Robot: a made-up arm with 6 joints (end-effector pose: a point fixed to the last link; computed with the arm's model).
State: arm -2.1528 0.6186 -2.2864 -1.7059 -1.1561 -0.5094
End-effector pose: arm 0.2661 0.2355 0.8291 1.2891 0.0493 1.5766
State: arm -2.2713 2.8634 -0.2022 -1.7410 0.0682 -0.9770
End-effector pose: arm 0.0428 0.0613 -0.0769 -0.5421 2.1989 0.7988
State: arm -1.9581 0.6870 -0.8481 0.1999 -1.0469 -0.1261
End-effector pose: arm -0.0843 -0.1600 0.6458 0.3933 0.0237 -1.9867
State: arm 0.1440 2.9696 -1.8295 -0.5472 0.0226 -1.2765
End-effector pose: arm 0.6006 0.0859 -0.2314 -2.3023 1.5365 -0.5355
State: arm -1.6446 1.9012 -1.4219 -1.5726 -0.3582 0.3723
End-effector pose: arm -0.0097 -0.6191 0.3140 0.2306 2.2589 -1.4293
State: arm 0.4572 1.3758 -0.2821 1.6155 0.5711 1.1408
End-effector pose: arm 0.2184 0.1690 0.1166 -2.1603 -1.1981 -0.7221
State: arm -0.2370 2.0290 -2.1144 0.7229 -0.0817 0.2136
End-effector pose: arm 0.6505 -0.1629 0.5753 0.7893 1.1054 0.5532
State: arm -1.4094 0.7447 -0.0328 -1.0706 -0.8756 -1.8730
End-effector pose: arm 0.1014 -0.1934 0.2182 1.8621 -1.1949 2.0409
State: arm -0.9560 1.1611 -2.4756 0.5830 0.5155 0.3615
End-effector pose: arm 0.0227 0.0160 0.9722 0.3211 0.5796 0.0131
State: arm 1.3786 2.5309 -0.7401 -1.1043 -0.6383 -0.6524
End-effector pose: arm 0.0023 0.2975 -0.1575 -2.7814 0.0628 0.7559
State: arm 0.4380 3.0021 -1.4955 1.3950 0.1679 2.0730
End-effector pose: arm 0.3890 0.2007 -0.3120 -2.9366 -0.1825 -0.0759
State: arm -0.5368 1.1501 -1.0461 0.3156 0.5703 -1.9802
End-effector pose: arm 0.3443 -0.1850 0.4667 -1.3923 1.8935 -1.0803
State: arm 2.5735 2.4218 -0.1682 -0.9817 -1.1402 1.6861
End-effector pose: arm -0.1266 -0.0110 -0.0554 1.5960 -1.5873 -0.0258
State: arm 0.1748 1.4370 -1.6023 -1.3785 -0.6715 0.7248
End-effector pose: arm 0.4339 0.1402 0.6706 -0.9549 0.8141 0.0134
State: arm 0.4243 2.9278 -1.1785 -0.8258 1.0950 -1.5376
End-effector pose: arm 0.2668 0.0471 -0.2395 1.9682 -0.3097 -0.2538
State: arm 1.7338 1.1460 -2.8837 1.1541 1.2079 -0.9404
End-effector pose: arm -0.0540 -0.2107 0.9135 -1.0948 -0.6332 1.5812
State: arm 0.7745 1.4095 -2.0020 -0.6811 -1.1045 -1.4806
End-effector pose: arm 0.1529 0.2302 0.8669 -0.0633 -0.6323 -1.0531
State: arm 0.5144 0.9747 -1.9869 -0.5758 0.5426 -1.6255
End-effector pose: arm 0.0857 0.0154 0.8996 -0.9502 0.5473 -1.6086
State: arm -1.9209 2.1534 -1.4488 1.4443 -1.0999 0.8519
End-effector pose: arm -0.2931 -0.5388 0.2047 1.2013 -1.3783 -0.8810
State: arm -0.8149 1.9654 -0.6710 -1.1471 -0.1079 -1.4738
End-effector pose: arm 0.2692 -0.2708 0.0077 -2.4023 1.8595 -0.6436
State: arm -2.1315 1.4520 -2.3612 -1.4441 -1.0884 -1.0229
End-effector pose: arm -0.0349 -0.2248 0.9045 1.2749 -0.2345 1.7875
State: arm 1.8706 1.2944 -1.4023 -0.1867 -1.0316 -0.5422
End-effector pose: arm -0.1254 0.3504 0.7087 -0.4092 -0.0442 1.2437
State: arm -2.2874 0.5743 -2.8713 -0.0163 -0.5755 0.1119
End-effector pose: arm 0.4370 0.5002 0.6574 -1.5441 -0.6036 -1.7726
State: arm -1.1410 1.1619 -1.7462 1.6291 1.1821 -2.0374
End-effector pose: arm 0.1808 -0.1675 0.7967 -0.7732 1.0838 -0.7980
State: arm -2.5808 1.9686 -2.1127 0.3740 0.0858 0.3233
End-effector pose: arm -0.5477 -0.3477 0.6002 1.6062 -0.0794 -1.4995
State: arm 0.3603 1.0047 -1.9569 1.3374 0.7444 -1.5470
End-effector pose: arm 0.0565 0.0933 0.8930 -0.8776 0.4536 0.3321
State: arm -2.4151 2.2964 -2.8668 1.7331 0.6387 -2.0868
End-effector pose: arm -0.4115 -0.4461 0.7189 0.4706 1.1444 -2.2181
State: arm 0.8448 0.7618 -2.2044 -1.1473 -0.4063 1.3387
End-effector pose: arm -0.1852 -0.1529 0.9272 -0.3244 -0.2496 1.0300
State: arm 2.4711 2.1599 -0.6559 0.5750 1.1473 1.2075
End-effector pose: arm -0.2226 0.1117 -0.0185 0.9652 -2.4862 1.4855
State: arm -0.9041 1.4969 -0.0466 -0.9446 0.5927 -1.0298
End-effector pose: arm 0.0385 -0.1238 0.0335 1.2929 -2.3123 -0.1082
